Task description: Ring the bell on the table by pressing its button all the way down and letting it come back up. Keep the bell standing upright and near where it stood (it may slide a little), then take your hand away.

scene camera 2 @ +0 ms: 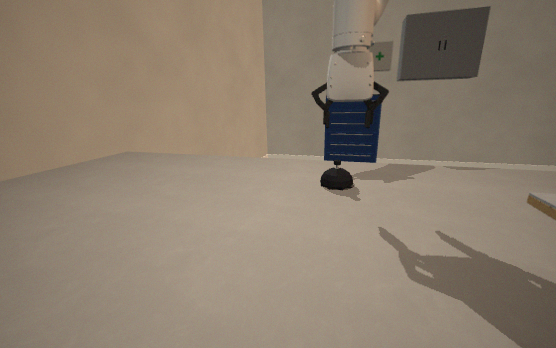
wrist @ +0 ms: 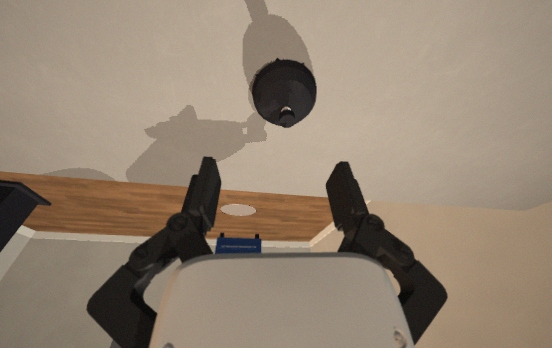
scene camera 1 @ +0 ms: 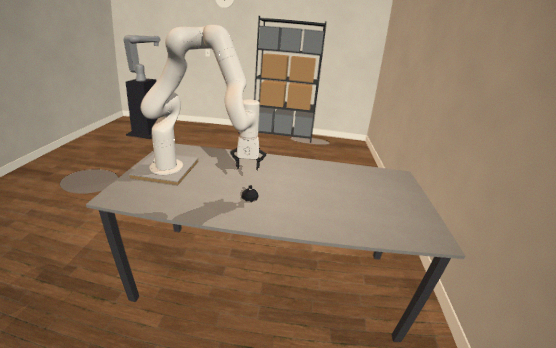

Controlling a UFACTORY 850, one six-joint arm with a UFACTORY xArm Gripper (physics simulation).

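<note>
The bell (scene camera 1: 250, 195) (scene camera 2: 336, 179) (wrist: 284, 92) is a small black dome standing upright on the grey table (scene camera 1: 325, 210) (scene camera 2: 200, 240). Its button (scene camera 1: 250, 187) (scene camera 2: 337, 163) (wrist: 286, 116) stands up on top, on a short light stem. My gripper (scene camera 1: 248, 168) (scene camera 2: 347, 125) (wrist: 276, 171) points down, open and empty, higher than the bell and apart from it. In scene camera 2 the fingertips are above the button, with their middle slightly to its right. In the wrist view the bell lies beyond the fingertips, between their two lines.
The arm's base plate (scene camera 1: 187, 171) (scene camera 2: 540, 205) is on the table, to the left in scene camera 1. A blue panel (scene camera 2: 352, 142) (wrist: 239, 246) shows behind the gripper in scene camera 2. A shelf rack (scene camera 1: 320, 75) stands beyond the table. Arm shadows fall on the tabletop.
</note>
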